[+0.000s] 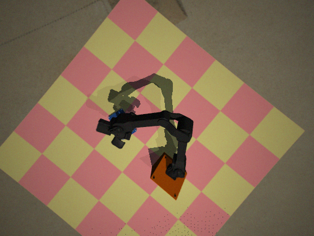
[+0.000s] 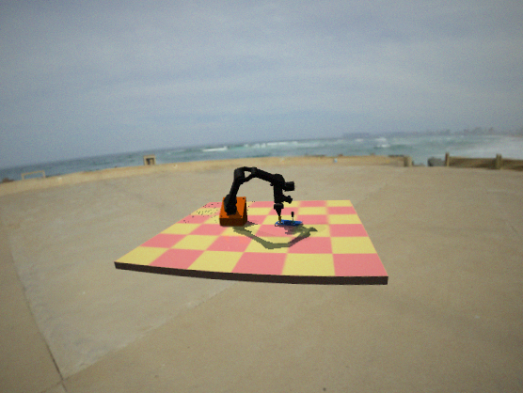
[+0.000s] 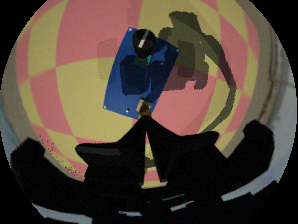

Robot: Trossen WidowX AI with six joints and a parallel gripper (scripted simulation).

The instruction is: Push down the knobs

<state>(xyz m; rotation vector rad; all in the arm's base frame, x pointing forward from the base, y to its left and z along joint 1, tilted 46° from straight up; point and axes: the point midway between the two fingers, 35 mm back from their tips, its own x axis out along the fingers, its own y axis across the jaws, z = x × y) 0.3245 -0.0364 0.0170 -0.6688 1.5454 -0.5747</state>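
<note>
The yellow knob is 1 cm below my gripper tip. From my gripper tip the other things lie so: dark knob (8 cm ahead, 1 cm to the left, 1 cm above).
</note>
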